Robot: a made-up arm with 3 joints. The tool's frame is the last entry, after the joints.
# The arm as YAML. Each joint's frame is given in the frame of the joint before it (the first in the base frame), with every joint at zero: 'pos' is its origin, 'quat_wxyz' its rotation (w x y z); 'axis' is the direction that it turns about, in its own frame. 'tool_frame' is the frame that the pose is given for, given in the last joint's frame.
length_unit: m
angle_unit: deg
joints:
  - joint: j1
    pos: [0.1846, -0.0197, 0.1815]
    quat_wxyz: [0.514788, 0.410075, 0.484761, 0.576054]
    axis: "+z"
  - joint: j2
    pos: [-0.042, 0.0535, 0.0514]
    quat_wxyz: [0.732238, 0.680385, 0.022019, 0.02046]
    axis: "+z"
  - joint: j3
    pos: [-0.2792, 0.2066, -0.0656]
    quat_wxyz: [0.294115, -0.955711, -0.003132, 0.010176]
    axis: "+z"
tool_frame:
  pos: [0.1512, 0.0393, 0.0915]
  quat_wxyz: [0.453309, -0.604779, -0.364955, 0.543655]
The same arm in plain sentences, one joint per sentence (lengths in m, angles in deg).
The arm has three revolute joints in a row. What follows holds with every joint at zero, and every direction is one of the base frame's.
The first joint is mounted 0.1846 m along +x and 0.0197 m along -y and 0.1815 m along +z from the base frame's origin and rotates about the direction (0.971544, 0.136306, 0.193709).
The second joint is mounted 0.0451 m along +x and 0.0346 m along -y and 0.0635 m along +z from the first joint and rotates about the direction (0.257706, 0.069501, -0.963721).
The third joint is mounted 0.2220 m along +x and 0.2524 m along -y and 0.1092 m along +z from the second joint and rotates about the direction (0.326708, -0.0021, 0.945123).
The tool frame, which is the frame that the pose is given for, is mounted 0.0284 m along -x and 0.1433 m along +y and 0.1069 m along +z from the third joint; its axes are the base frame's turned by roll -90.00, pitch 0.00 and yaw 180.00 deg (as in URDF: about the fixed x, then y, then z).

